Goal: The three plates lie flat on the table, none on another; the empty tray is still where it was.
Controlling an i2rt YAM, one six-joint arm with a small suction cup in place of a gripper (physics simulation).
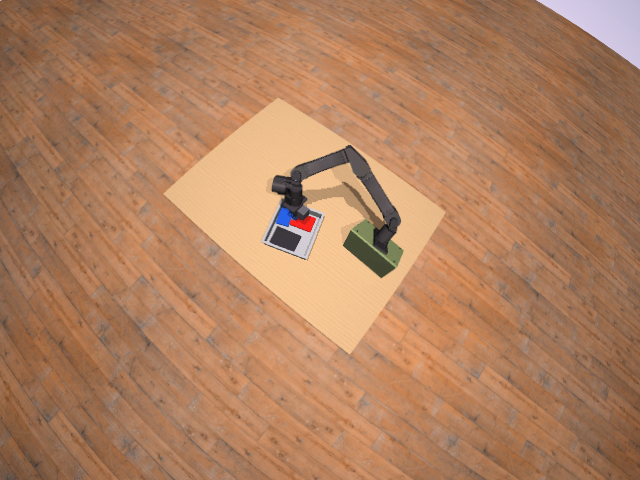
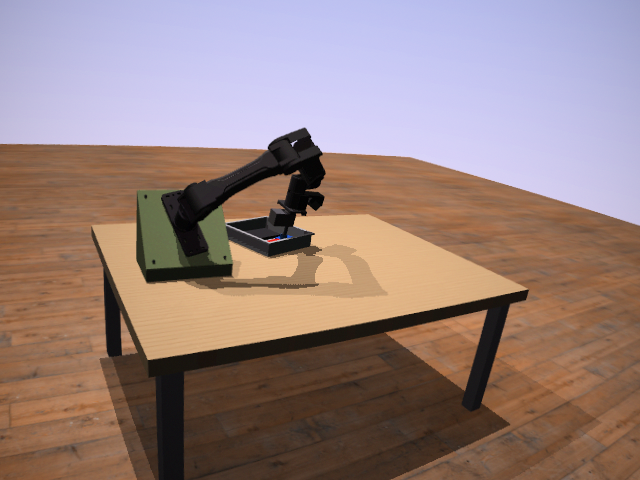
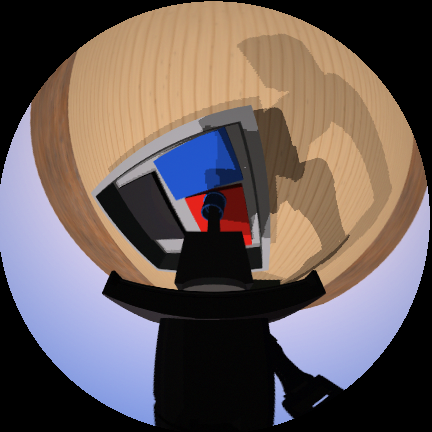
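Where they show: hand, tool point: [image 1: 294, 219] [image 3: 213, 197]; arm's base, link origin: [image 1: 379, 241] [image 2: 184, 223].
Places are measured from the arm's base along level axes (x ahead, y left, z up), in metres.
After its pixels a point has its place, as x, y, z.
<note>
The light grey tray [image 1: 305, 242] {0.294, 0.142, -0.130} [image 2: 289, 246] {0.390, 0.008, -0.115} [image 3: 246, 118] {0.497, 0.027, -0.084} stands on the table and holds the three plates. The blue plate [image 1: 283, 221] {0.440, 0.112, -0.120} [image 3: 192, 162] {0.456, 0.085, -0.120} lies next to the red plate [image 1: 306, 223] {0.340, 0.060, -0.120} [image 2: 271, 240] {0.374, 0.094, -0.120} [image 3: 239, 202] {0.400, 0.034, -0.120}. The black plate [image 1: 285, 238] {0.384, 0.180, -0.121} [image 3: 150, 200] {0.409, 0.166, -0.121} lies across the tray from them. My gripper [image 2: 283, 236] [image 3: 214, 206] {0.403, 0.069, -0.128}, a blue suction cup, is open, with nothing hanging from it. It points down inside the tray, low over the edge region between red and blue. Whether it touches a plate is hidden.
The wooden table [image 1: 222, 175] {0.871, 0.062, -0.133} [image 2: 413, 268] {0.705, -0.279, -0.134} [image 3: 150, 75] {0.589, 0.124, -0.134} carries the green sloped base [image 1: 369, 253] {0.015, 0.080, 0.011} [image 2: 155, 222] {-0.079, 0.018, 0.004} of the arm. The raised tray walls surround the plates and the cup. The arm reaches over the tray's edge and casts shadows on the table.
</note>
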